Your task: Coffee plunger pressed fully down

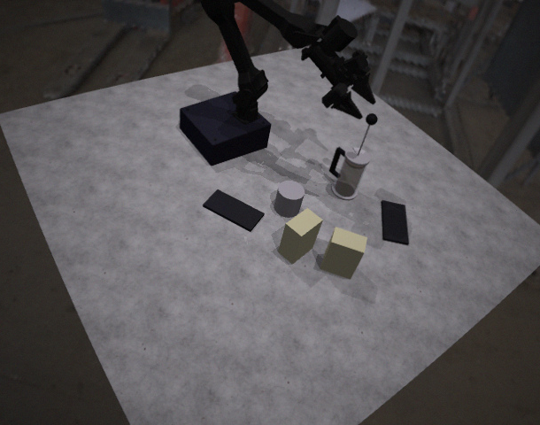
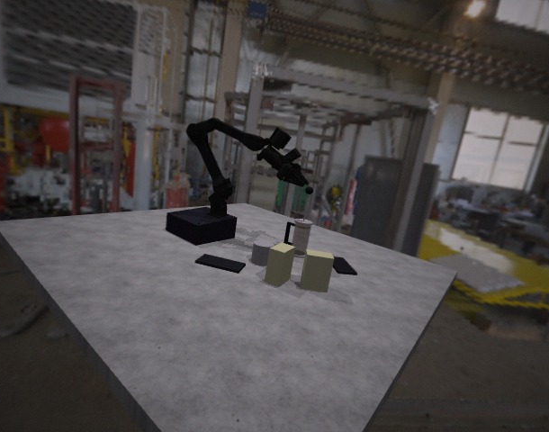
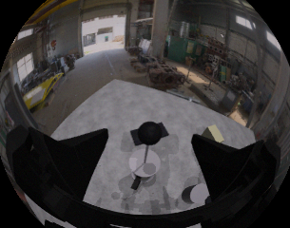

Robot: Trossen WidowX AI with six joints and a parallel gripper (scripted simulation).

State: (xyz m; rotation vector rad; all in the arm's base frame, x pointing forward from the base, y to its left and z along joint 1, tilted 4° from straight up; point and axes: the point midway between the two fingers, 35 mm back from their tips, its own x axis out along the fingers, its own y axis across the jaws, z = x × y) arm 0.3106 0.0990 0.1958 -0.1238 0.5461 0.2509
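Now: gripper tip 1 cm to the right of the glass coffee press and 15 cm above it.
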